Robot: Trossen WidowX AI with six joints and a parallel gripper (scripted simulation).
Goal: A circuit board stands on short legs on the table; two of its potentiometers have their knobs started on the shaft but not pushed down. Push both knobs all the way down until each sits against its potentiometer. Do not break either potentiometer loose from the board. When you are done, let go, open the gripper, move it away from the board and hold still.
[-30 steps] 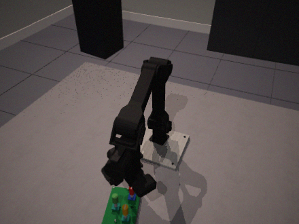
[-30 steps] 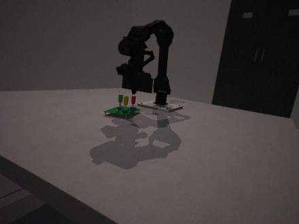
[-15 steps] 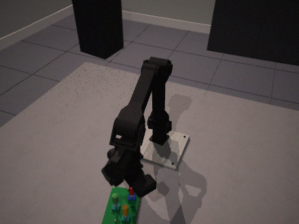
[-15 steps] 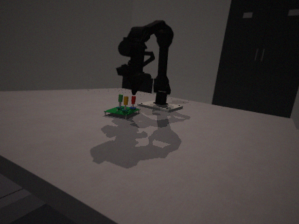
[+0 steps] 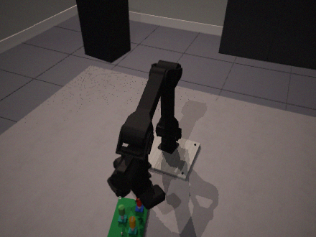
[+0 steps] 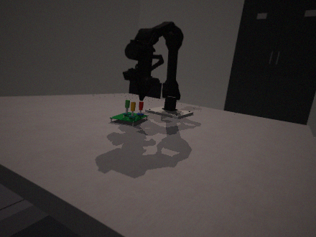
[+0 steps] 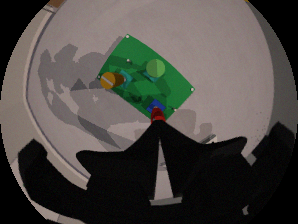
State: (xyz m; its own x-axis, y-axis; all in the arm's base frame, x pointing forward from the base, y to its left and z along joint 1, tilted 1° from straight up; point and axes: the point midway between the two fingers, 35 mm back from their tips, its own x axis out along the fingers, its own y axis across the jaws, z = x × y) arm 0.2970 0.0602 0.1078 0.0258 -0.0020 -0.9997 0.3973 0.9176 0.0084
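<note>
Now: gripper tip 2 cm above the red knob. Round my gripper tip: orange knob (7 cm ahead, 2 cm to the left, 1 cm below).
</note>
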